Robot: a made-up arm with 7 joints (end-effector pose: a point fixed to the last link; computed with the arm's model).
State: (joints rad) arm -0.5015 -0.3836 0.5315 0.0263 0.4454 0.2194 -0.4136
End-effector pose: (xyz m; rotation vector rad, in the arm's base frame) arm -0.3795 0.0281 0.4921 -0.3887 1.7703 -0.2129
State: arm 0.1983 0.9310 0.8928 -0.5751 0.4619 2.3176 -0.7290
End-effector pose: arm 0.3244 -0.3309 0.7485 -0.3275 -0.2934 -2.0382
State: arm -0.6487 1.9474 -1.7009 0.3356 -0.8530 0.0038 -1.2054
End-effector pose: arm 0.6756 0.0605 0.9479 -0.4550 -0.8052 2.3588
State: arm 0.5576 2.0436 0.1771 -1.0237 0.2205 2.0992 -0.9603
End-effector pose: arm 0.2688 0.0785 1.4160 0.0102 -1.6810 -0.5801
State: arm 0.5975 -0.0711 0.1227 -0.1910 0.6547 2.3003 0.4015
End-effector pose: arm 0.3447 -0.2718 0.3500 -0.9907 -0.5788 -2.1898
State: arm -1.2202 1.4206 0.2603 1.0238 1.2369 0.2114 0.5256
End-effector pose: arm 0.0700 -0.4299 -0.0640 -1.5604 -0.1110 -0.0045
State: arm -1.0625 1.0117 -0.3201 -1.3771 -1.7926 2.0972 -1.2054
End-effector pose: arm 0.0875 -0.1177 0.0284 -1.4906 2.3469 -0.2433
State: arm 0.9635 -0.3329 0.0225 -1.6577 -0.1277 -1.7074 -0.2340
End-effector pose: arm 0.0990 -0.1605 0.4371 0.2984 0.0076 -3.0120
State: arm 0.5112 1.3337 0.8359 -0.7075 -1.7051 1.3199 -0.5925
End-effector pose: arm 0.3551 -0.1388 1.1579 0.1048 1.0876 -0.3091
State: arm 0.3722 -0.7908 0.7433 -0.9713 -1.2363 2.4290 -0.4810
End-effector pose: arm -0.2151 0.0472 0.4290 -0.6369 2.9328 -0.4304
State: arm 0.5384 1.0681 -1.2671 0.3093 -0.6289 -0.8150 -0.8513
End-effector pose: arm 0.5124 -0.2693 1.1536 -1.1232 -1.6378 1.9392
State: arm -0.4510 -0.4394 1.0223 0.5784 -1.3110 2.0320 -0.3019
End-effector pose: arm -0.3074 -0.3561 0.7557 0.1998 -1.5241 1.6969
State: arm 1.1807 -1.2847 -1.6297 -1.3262 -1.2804 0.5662 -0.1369
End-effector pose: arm 0.0496 0.1989 0.4274 0.1059 -0.7494 0.9903
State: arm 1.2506 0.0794 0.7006 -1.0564 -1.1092 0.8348 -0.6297
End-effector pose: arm 0.1985 -0.0289 0.8666 0.0973 0.8733 0.3172
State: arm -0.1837 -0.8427 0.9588 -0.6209 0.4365 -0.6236 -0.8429
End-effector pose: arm -0.2454 0.2119 0.8475 0.8852 1.8996 1.1453
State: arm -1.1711 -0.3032 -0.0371 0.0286 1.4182 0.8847 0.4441
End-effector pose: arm -0.8590 -0.0689 0.5310 -1.5336 0.5378 0.5331
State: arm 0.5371 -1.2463 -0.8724 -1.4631 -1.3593 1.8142 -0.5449
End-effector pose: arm -0.0764 0.3425 0.3728 0.1037 1.4113 0.0654
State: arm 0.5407 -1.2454 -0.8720 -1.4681 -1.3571 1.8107 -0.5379
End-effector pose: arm -0.0762 0.3436 0.3741 0.0995 1.3961 0.0684
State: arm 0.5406 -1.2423 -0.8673 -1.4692 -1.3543 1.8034 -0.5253
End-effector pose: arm -0.0773 0.3432 0.3766 0.1006 1.3808 0.0746
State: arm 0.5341 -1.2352 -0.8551 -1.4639 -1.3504 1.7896 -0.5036
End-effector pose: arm -0.0804 0.3404 0.3809 0.1107 1.3656 0.0859
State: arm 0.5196 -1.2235 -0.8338 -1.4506 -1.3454 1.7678 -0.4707
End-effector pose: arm -0.0861 0.3342 0.3876 0.1325 1.3510 0.1025
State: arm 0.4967 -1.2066 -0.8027 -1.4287 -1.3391 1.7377 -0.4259
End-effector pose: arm -0.0939 0.3241 0.3968 0.1675 1.3365 0.1224
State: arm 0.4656 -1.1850 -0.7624 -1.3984 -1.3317 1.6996 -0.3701
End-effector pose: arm -0.1035 0.3098 0.4083 0.2163 1.3223 0.1419
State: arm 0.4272 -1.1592 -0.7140 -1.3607 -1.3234 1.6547 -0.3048
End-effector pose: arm -0.1142 0.2911 0.4217 0.2780 1.3082 0.1566
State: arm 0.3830 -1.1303 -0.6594 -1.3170 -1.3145 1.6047 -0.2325
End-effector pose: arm -0.1252 0.2686 0.4362 0.3498 1.2941 0.1616
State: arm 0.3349 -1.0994 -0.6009 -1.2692 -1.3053 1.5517 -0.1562
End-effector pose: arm -0.1359 0.2431 0.4510 0.4272 1.2801 0.1534
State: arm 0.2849 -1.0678 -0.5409 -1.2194 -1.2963 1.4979 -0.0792
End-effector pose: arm -0.1460 0.2159 0.4653 0.5050 1.2666 0.1308
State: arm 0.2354 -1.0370 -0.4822 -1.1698 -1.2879 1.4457 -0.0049
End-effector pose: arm -0.1553 0.1885 0.4786 0.5778 1.2540 0.0950
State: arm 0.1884 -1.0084 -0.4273 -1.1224 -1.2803 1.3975 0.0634
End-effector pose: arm -0.1636 0.1626 0.4905 0.6414 1.2431 0.0494
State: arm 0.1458 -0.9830 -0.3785 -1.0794 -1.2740 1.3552 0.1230
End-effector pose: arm -0.1708 0.1394 0.5006 0.6930 1.2346 -0.0004
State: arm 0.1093 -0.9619 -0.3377 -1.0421 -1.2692 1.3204 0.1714
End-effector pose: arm -0.1767 0.1199 0.5087 0.7323 1.2296 -0.0491
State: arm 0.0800 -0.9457 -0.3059 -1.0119 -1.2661 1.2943 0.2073
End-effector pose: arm -0.1813 0.1047 0.5148 0.7600 1.2287 -0.0914
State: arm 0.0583 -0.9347 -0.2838 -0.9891 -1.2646 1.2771 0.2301
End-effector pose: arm -0.1845 0.0940 0.5185 0.7783 1.2324 -0.1243
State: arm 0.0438 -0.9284 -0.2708 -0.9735 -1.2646 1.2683 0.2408
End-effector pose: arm -0.1865 0.0873 0.5202 0.7893 1.2401 -0.1464
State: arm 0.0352 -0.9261 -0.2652 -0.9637 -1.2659 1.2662 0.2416
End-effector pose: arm -0.1875 0.0838 0.5201 0.7955 1.2516 -0.1592
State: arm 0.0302 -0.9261 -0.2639 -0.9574 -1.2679 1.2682 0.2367
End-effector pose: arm -0.1880 0.0823 0.5189 0.7988 1.2651 -0.1661
